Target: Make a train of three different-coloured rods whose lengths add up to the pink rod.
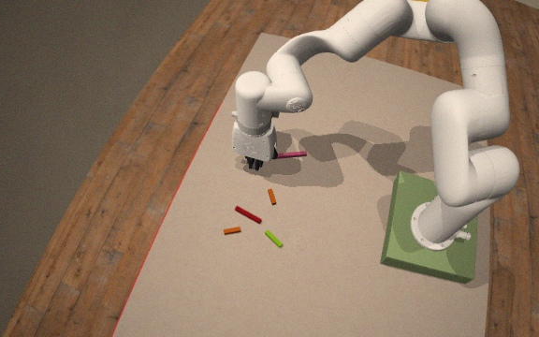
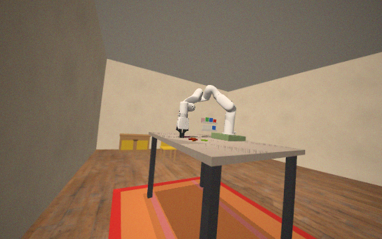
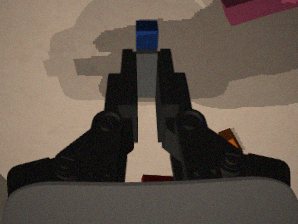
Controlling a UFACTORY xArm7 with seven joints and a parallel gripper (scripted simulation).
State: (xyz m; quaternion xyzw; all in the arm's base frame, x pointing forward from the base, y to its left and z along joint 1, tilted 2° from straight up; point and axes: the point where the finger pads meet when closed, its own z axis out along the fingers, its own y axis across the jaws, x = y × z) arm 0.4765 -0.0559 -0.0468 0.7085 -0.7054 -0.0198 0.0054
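My gripper is now 2 cm above the grey rod. Also, from my hand: blue rod 3 cm to the right, 2 cm below; pink rod 8 cm behind, 6 cm to the right, 2 cm below; red rod 3 cm behind, 14 cm to the left, 2 cm below.
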